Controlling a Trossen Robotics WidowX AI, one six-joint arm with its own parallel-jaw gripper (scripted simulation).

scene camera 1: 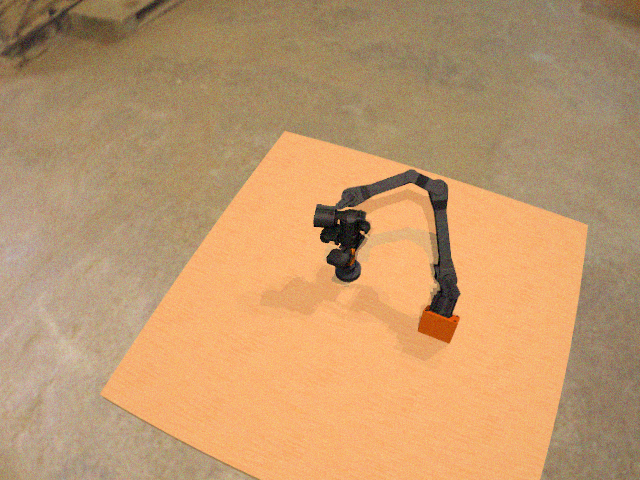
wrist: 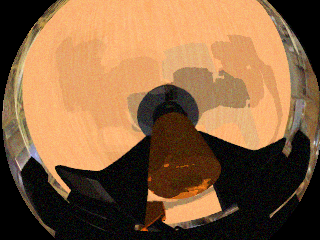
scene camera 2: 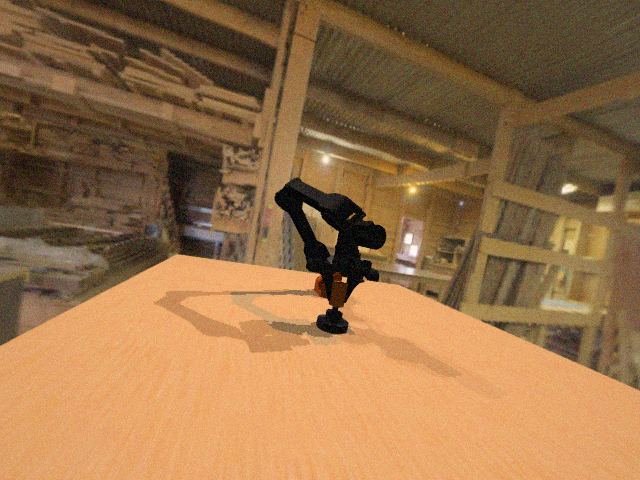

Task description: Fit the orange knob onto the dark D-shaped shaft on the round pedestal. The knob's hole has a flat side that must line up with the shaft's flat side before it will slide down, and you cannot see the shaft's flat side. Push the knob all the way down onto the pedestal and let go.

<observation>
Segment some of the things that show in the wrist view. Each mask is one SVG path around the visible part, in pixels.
My gripper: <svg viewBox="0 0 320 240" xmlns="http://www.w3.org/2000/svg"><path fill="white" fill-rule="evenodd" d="M311 140L299 128L293 136L292 151L287 157L283 153L284 137L256 151L232 144L231 141L228 143L207 132L197 131L201 133L201 137L221 165L219 179L212 184L221 211L228 211L236 205L239 209L212 223L176 231L135 231L135 225L144 225L147 215L145 209L149 189L148 159L152 136L145 136L135 147L119 157L119 160L115 160L115 163L100 171L55 165L57 175L71 189L68 201L65 201L51 183L48 183L47 171L41 163L33 159L33 156L29 157L20 173L29 203L43 223L56 231L56 240L268 240L279 231L300 203L297 200L297 193L293 195L293 192L296 192L307 176L305 173L308 171L311 156Z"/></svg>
An orange knob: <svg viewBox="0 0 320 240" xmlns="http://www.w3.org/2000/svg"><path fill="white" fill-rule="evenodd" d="M169 112L160 116L155 121L155 124L153 124L148 159L148 188L151 189L153 195L164 197L164 199L185 199L185 197L199 195L199 193L207 191L209 187L212 187L212 184L215 184L215 181L219 179L221 165L216 156L213 155L212 149L208 148L209 145L201 137L201 133L197 132L192 121L183 113Z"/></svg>
</observation>
